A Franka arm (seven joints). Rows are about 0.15 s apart.
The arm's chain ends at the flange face. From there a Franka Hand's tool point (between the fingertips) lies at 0.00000 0.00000 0.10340 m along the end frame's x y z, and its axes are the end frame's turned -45 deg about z.
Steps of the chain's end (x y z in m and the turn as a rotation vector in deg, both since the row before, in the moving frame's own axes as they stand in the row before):
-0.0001 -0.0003 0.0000 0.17 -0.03 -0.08
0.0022 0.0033 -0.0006 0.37 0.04 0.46
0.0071 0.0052 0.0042 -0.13 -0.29 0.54
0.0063 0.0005 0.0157 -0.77 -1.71 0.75
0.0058 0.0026 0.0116 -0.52 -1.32 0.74
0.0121 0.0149 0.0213 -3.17 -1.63 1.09
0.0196 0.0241 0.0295 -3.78 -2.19 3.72
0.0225 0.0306 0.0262 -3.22 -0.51 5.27
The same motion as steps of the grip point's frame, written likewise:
0.0003 -0.0005 0.0000 0.14 0.10 -0.08
-0.0003 0.0035 -0.0006 0.23 0.29 0.46
0.0008 0.0085 0.0042 0.11 -0.30 0.54
0.0009 0.0036 0.0156 0.66 -1.75 0.75
-0.0001 0.0049 0.0116 0.57 -1.30 0.74
-0.0081 0.0210 0.0211 -1.09 -3.39 1.09
-0.0109 0.0327 0.0292 -1.12 -4.22 3.72
-0.0106 0.0408 0.0260 -1.92 -2.64 5.27

